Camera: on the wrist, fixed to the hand. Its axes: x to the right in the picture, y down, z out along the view.
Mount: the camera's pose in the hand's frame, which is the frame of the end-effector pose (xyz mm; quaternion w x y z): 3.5 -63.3 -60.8 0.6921 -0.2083 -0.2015 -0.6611
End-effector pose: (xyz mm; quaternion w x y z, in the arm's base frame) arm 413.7 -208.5 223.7 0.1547 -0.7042 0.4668 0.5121
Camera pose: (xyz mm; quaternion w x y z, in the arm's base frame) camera 500.6 -219.9 230.2 0.3930 -0.7250 -0.2803 0.4913
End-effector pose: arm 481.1 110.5 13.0 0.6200 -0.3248 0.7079 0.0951
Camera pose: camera 468.0 27.8 39.6 0.5669 -0.8027 0.1305 -0.1312
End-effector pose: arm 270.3 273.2 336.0 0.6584 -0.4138 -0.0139 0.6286
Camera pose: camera 355.4 252.5 329.9 0.7822 -0.2877 -0.5468 0.0803
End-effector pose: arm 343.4 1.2 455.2 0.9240 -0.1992 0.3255 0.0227
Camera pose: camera 321.0 -80.6 432.3 0.6786 -0.5410 -0.0973 -0.4872
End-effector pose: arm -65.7 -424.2 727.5 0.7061 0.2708 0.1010 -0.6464
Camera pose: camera -113.8 -397.1 659.2 0.1381 -0.1567 0.2413 -0.9477
